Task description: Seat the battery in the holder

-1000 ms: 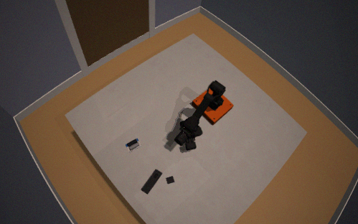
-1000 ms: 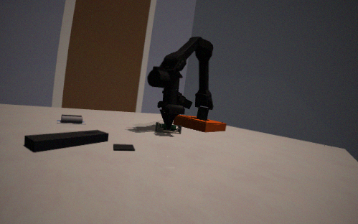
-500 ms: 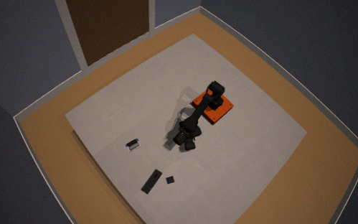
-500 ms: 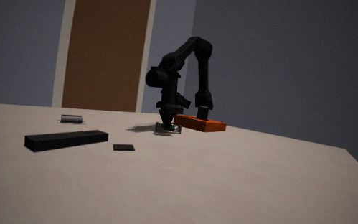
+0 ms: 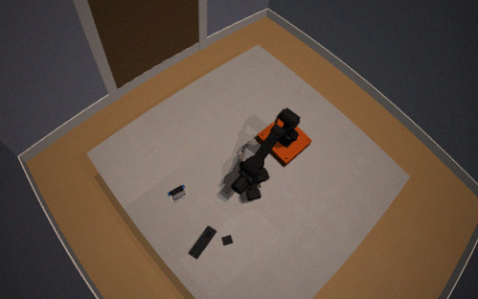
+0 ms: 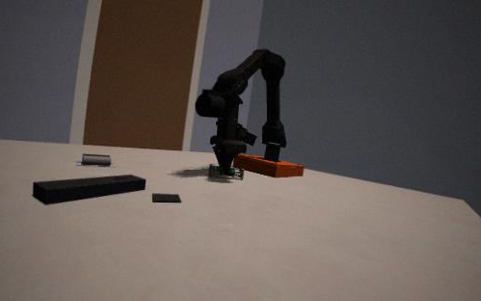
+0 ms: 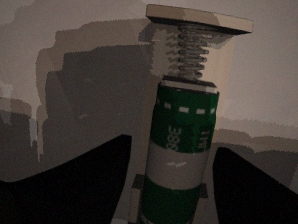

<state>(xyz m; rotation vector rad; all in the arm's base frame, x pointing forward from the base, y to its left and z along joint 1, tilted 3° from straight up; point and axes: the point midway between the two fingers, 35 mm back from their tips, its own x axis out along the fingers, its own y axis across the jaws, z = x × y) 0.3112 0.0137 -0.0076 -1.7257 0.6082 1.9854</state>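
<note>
The white battery is right at my gripper tip. Round my gripper tip: black square (270 mm ahead, 100 mm to the left, 10 mm below); long black bar (360 mm ahead, 20 mm to the left).
</note>
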